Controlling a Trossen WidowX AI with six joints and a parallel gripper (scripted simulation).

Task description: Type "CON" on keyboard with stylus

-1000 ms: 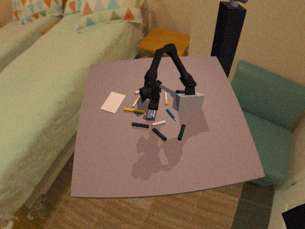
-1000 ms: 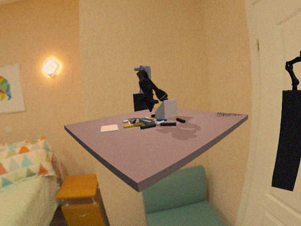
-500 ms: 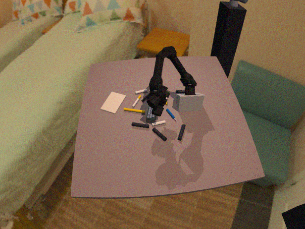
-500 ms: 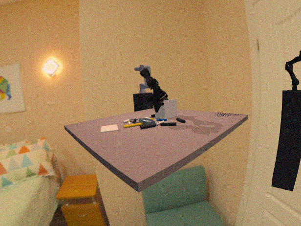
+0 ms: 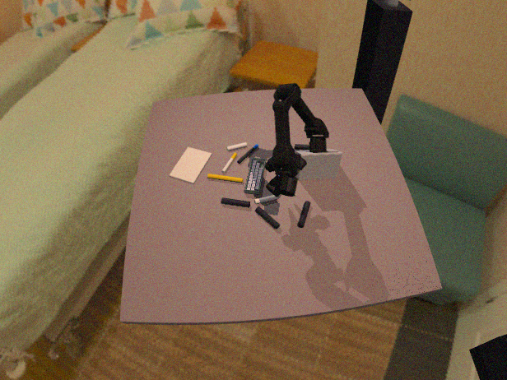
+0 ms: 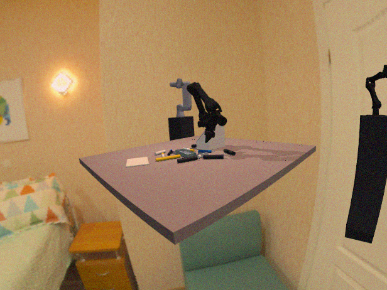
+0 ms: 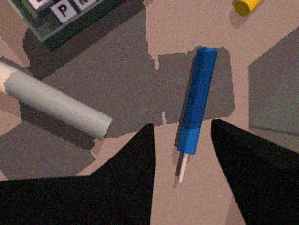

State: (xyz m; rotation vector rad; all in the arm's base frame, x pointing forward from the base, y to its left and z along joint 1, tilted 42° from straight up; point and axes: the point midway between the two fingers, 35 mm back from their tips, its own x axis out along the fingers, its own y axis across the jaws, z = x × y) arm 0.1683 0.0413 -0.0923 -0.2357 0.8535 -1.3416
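The blue stylus is 7 cm below my gripper tip and 4 cm behind it. From my gripper tip the other things lie so: yellow marker 23 cm ahead, 11 cm to the right, 7 cm below; white card 39 cm ahead, 23 cm to the right, 8 cm below.
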